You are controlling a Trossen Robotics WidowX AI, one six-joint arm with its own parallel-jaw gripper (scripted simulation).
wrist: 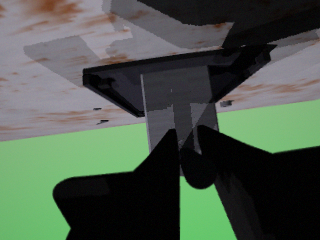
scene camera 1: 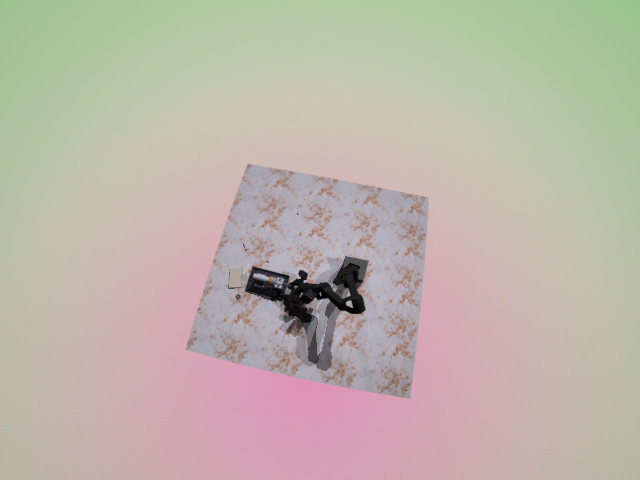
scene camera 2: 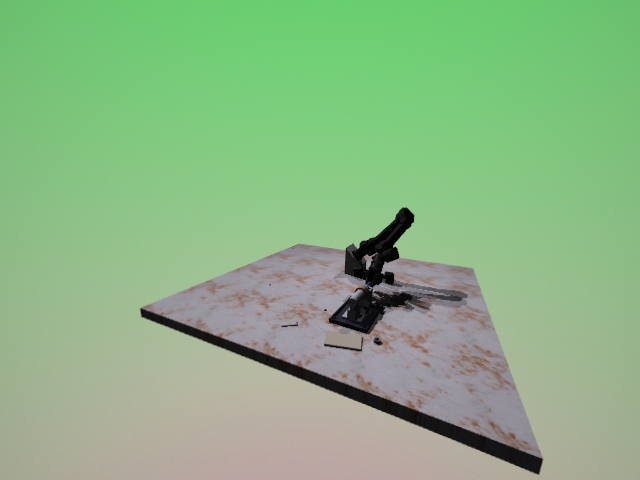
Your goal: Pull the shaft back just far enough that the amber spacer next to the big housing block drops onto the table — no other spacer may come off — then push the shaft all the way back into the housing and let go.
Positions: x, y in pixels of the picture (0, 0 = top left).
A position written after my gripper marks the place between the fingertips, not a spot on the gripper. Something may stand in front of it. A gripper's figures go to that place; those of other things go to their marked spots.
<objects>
My gripper (wrist: 186, 133): 12 cm from the lens. A silver housing block (wrist: 179, 91): 15 cm from the lens.
</objects>
